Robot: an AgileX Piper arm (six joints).
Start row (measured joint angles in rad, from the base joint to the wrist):
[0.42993, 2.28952, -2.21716, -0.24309, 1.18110, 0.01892]
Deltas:
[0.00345, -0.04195, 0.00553, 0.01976, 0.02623, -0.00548]
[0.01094, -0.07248, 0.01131, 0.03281, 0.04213, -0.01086]
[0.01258, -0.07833, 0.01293, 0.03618, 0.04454, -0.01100]
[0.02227, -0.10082, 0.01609, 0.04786, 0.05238, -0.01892]
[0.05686, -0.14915, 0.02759, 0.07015, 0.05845, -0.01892]
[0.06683, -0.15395, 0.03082, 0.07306, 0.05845, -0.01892]
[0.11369, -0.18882, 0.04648, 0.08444, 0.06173, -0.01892]
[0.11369, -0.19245, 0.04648, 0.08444, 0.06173, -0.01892]
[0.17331, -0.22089, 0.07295, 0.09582, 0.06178, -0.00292]
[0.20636, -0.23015, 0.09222, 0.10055, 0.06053, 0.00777]
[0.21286, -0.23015, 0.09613, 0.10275, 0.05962, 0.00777]
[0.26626, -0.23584, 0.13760, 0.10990, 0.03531, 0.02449]
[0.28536, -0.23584, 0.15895, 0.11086, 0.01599, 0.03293]
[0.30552, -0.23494, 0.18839, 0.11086, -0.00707, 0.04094]
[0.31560, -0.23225, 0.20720, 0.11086, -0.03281, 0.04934]
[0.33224, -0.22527, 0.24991, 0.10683, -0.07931, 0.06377]
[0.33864, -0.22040, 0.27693, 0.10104, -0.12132, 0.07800]
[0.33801, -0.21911, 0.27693, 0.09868, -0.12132, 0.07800]
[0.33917, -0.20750, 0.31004, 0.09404, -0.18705, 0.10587]
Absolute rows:
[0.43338, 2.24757, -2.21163, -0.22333, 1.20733, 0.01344]
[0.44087, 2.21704, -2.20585, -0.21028, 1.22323, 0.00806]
[0.44251, 2.21119, -2.20423, -0.20691, 1.22564, 0.00792]
[0.45220, 2.18870, -2.20107, -0.19523, 1.23348, 0.00000]
[0.48679, 2.14037, -2.18957, -0.17294, 1.23955, 0.00000]
[0.49676, 2.13557, -2.18634, -0.17003, 1.23955, 0.00000]
[0.54362, 2.10070, -2.17068, -0.15865, 1.24283, 0.00000]
[0.54362, 2.09707, -2.17068, -0.15865, 1.24283, 0.00000]
[0.60324, 2.06863, -2.14421, -0.14727, 1.24288, 0.01600]
[0.63629, 2.05937, -2.12494, -0.14254, 1.24163, 0.02669]
[0.64279, 2.05937, -2.12103, -0.14034, 1.24072, 0.02669]
[0.69619, 2.05368, -2.07956, -0.13319, 1.21641, 0.04341]
[0.71529, 2.05368, -2.05821, -0.13223, 1.19709, 0.05185]
[0.73545, 2.05458, -2.02877, -0.13223, 1.17403, 0.05986]
[0.74553, 2.05727, -2.00996, -0.13223, 1.14829, 0.06826]
[0.76217, 2.06425, -1.96725, -0.13626, 1.10179, 0.08269]
[0.76857, 2.06912, -1.94023, -0.14205, 1.05978, 0.09692]
[0.76794, 2.07041, -1.94023, -0.14441, 1.05978, 0.09692]
[0.76910, 2.08202, -1.90712, -0.14905, 0.99405, 0.12479]

